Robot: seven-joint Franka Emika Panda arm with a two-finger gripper.
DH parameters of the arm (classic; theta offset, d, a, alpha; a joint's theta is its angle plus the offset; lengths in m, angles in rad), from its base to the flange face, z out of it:
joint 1: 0 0.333 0 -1.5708
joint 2: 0 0 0 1.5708
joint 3: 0 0.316 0.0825 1.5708
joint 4: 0 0 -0.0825 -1.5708
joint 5: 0 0.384 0 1.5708
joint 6: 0 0 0.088 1.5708
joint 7: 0 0.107 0 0
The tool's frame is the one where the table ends.
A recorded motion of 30 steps. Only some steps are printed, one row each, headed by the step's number.
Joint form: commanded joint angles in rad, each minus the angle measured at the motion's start. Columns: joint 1, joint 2, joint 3, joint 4, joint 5, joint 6, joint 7.
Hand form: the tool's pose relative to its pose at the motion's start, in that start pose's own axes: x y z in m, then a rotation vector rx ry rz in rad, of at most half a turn. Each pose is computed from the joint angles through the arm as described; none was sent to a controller.
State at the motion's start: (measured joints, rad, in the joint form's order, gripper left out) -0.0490 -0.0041 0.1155 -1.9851 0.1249 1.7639 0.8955
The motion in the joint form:
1: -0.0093 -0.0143 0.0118 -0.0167 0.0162 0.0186 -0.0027
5: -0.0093 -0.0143 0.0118 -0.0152 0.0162 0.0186 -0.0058
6: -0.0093 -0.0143 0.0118 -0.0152 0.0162 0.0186 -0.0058
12: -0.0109 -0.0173 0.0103 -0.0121 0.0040 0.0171 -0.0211
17: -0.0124 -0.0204 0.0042 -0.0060 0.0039 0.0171 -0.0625
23: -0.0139 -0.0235 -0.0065 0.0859 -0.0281 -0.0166 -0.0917
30: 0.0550 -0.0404 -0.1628 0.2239 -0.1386 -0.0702 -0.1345
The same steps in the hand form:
1: -0.0039 0.0007 -0.0004 0.0208 -0.0005 -0.0011
5: -0.0039 0.0005 -0.0011 0.0220 0.0004 -0.0044
6: -0.0039 0.0005 -0.0011 0.0220 0.0004 -0.0044
12: -0.0024 0.0023 -0.0041 0.0185 0.0126 -0.0199
17: 0.0002 0.0044 -0.0090 0.0268 0.0184 -0.0550
23: 0.0045 0.0049 -0.0525 0.0547 0.0805 -0.0882
30: 0.0370 0.0445 -0.1279 0.0672 0.2218 -0.0633

